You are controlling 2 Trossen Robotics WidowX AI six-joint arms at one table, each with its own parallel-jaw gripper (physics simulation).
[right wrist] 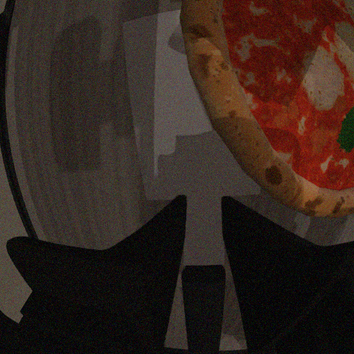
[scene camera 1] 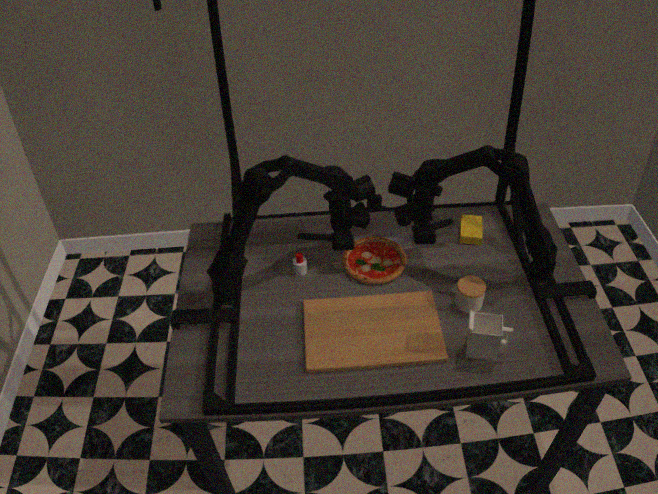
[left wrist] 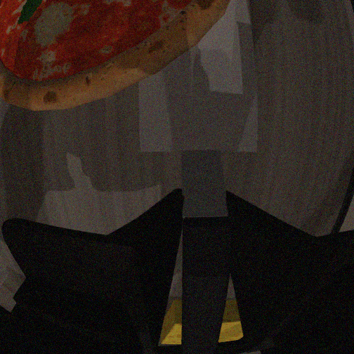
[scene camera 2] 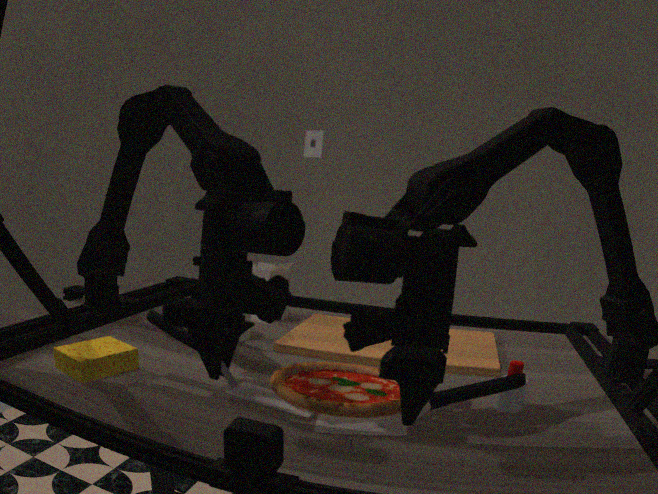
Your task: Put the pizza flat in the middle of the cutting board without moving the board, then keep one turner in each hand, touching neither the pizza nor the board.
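The pizza (scene camera 1: 375,260) (scene camera 2: 340,388) (left wrist: 100,45) (right wrist: 280,100) lies face up on the table, apart from the cutting board (scene camera 1: 372,329) (scene camera 2: 318,332). My left gripper (scene camera 1: 425,241) (scene camera 2: 215,374) (left wrist: 200,197) is shut on a turner (scene camera 2: 281,404) (left wrist: 155,125), its blade low beside the pizza. My right gripper (scene camera 1: 342,246) (scene camera 2: 411,421) (right wrist: 203,203) is shut on the other turner (scene camera 2: 361,425) (right wrist: 170,115), its dark handle pointing outward. In both wrist views the crust hides part of the blade's edge. I cannot tell how far either blade reaches under the pizza.
A yellow sponge (scene camera 1: 471,229) (scene camera 2: 95,357) lies beyond the left gripper. A small red-capped bottle (scene camera 1: 300,264) (scene camera 2: 515,380) stands near the right turner's handle. A lidded jar (scene camera 1: 470,295) and a grey box-shaped container (scene camera 1: 484,337) stand right of the board in scene camera 1.
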